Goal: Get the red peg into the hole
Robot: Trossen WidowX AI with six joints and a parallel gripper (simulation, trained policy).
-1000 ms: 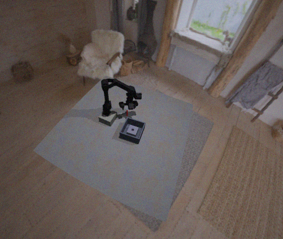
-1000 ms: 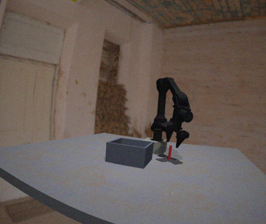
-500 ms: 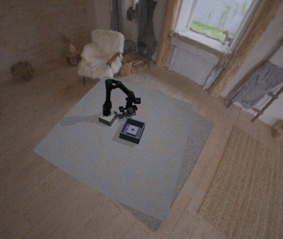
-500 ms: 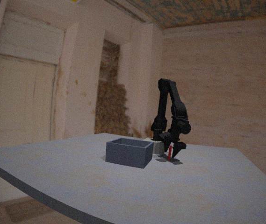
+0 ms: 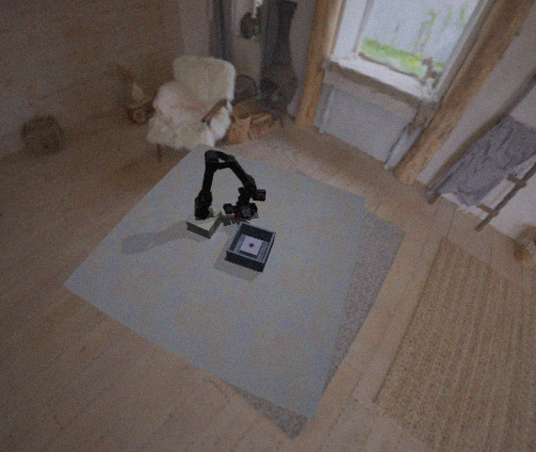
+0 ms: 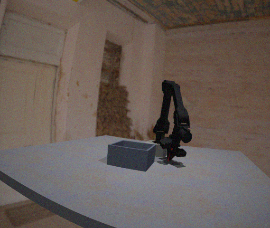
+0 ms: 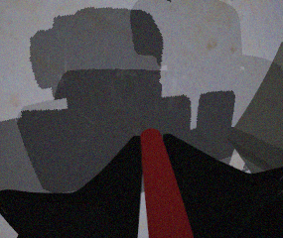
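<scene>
Right now my gripper tip is 170 mm short of the light grey plate, 150 mm to the left of it and 40 mm below it. Round my gripper tip: red peg (30 mm above, 10 mm to the left, 10 mm ahead); then box (170 mm ahead, 150 mm to the right, 20 mm above).
</scene>
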